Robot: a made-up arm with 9 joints.
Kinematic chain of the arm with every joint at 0, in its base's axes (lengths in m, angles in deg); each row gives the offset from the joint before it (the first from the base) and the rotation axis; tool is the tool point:
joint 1: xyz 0 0 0.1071 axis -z
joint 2: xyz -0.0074 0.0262 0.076 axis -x
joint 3: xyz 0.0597 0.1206 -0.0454 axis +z
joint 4: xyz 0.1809 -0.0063 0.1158 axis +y
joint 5: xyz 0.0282 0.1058 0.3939 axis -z
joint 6: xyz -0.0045 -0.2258 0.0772 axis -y
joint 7: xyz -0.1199 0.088 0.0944 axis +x
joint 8: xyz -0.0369 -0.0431 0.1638 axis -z
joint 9: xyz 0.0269 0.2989 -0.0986 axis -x
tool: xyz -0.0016 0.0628 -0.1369
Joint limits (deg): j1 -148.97..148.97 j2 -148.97..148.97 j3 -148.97..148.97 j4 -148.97..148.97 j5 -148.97..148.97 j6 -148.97..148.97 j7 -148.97..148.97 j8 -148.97..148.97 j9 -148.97..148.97
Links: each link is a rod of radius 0.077 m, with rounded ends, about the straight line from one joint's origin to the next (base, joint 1, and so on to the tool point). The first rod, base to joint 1, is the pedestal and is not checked.
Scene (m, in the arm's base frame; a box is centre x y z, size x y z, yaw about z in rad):
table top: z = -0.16
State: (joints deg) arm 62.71 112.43 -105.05 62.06 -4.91 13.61 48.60 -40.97 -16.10
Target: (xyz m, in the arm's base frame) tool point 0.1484 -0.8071 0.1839
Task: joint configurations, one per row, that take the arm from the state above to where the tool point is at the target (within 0.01 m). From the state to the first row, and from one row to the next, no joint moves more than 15 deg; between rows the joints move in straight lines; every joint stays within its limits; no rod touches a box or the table.
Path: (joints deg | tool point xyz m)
1: 74.93 113.24 -98.40 63.91 0.82 17.06 44.75 -39.76 -15.38 | 0.8696 0.0553 0.3024
2: 87.15 114.04 -91.76 65.76 6.55 20.51 40.89 -38.55 -14.67 | 0.8193 -0.2536 0.2889
3: 99.37 114.85 -85.11 67.61 12.28 23.96 37.04 -37.34 -13.95 | 0.6657 -0.5219 0.2631
4: 111.59 115.65 -78.47 69.46 18.01 27.41 33.18 -36.14 -13.23 | 0.4307 -0.7144 0.2273
5: 123.81 116.46 -71.82 71.31 23.74 30.86 29.33 -34.93 -12.52 | 0.1484 -0.8071 0.1838

